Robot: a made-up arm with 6 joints. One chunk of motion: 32 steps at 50 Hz.
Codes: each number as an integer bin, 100 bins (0 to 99) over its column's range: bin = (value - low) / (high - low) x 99, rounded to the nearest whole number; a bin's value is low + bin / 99 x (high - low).
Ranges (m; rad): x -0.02..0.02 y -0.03..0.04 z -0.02..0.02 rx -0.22..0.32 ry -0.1..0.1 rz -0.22..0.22
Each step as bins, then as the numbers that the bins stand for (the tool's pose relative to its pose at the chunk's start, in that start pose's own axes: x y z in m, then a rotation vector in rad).
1 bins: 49 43 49 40 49 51
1 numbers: -0.0002 0.0004 -0.0002 -0.0018 -0.0010 0.0067
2 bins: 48 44 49 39 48 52
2 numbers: -0.0006 0.0011 -0.0002 -0.0073 -0.0030 0.0111
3 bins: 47 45 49 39 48 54
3 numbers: -0.0010 0.0018 -0.0002 -0.0073 -0.0030 0.0200
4 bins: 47 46 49 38 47 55
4 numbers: -0.0010 0.0025 -0.0002 -0.0127 -0.0051 0.0244
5 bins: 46 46 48 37 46 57
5 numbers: -0.0014 0.0025 -0.0006 -0.0182 -0.0071 0.0333
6 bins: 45 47 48 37 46 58
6 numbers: -0.0018 0.0032 -0.0006 -0.0182 -0.0071 0.0378
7 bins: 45 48 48 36 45 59
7 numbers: -0.0018 0.0039 -0.0006 -0.0236 -0.0091 0.0422
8 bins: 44 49 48 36 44 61
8 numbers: -0.0022 0.0046 -0.0006 -0.0236 -0.0111 0.0511
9 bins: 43 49 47 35 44 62
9 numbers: -0.0026 0.0046 -0.0010 -0.0291 -0.0111 0.0556
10 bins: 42 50 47 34 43 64
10 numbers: -0.0030 0.0054 -0.0010 -0.0345 -0.0131 0.0644
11 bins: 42 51 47 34 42 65
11 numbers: -0.0030 0.0061 -0.0010 -0.0345 -0.0152 0.0689
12 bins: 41 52 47 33 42 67
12 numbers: -0.0034 0.0068 -0.0010 -0.0400 -0.0152 0.0778
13 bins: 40 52 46 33 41 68
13 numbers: -0.0038 0.0068 -0.0014 -0.0400 -0.0172 0.0822
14 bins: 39 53 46 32 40 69
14 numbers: -0.0042 0.0075 -0.0014 -0.0455 -0.0192 0.0867
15 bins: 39 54 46 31 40 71
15 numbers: -0.0042 0.0082 -0.0014 -0.0509 -0.0192 0.0956
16 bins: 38 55 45 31 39 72
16 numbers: -0.0046 0.0089 -0.0018 -0.0509 -0.0212 0.1000
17 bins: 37 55 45 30 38 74
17 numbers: -0.0051 0.0089 -0.0018 -0.0564 -0.0232 0.1089
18 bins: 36 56 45 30 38 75
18 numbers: -0.0055 0.0096 -0.0018 -0.0564 -0.0232 0.1133
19 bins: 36 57 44 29 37 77
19 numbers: -0.0055 0.0103 -0.0022 -0.0618 -0.0253 0.1222
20 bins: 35 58 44 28 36 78
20 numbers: -0.0059 0.0110 -0.0022 -0.0673 -0.0273 0.1267
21 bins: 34 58 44 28 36 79
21 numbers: -0.0063 0.0110 -0.0022 -0.0673 -0.0273 0.1311
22 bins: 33 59 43 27 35 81
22 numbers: -0.0067 0.0117 -0.0026 -0.0727 -0.0293 0.1400
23 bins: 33 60 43 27 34 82
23 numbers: -0.0067 0.0124 -0.0026 -0.0727 -0.0313 0.1444
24 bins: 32 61 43 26 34 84
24 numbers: -0.0071 0.0131 -0.0026 -0.0782 -0.0313 0.1533
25 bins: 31 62 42 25 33 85
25 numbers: -0.0075 0.0138 -0.0030 -0.0836 -0.0333 0.1578
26 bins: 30 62 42 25 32 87
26 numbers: -0.0079 0.0138 -0.0030 -0.0836 -0.0354 0.1667
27 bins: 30 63 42 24 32 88
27 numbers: -0.0079 0.0145 -0.0030 -0.0891 -0.0354 0.1711
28 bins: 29 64 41 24 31 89
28 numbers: -0.0083 0.0153 -0.0034 -0.0891 -0.0374 0.1756
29 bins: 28 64 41 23 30 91
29 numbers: -0.0087 0.0153 -0.0034 -0.0945 -0.0394 0.1844
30 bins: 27 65 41 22 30 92
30 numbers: -0.0091 0.0160 -0.0034 -0.1000 -0.0394 0.1889
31 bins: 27 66 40 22 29 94
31 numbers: -0.0091 0.0167 -0.0038 -0.1000 -0.0414 0.1978
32 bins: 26 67 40 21 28 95
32 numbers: -0.0095 0.0174 -0.0038 -0.1055 -0.0434 0.2022
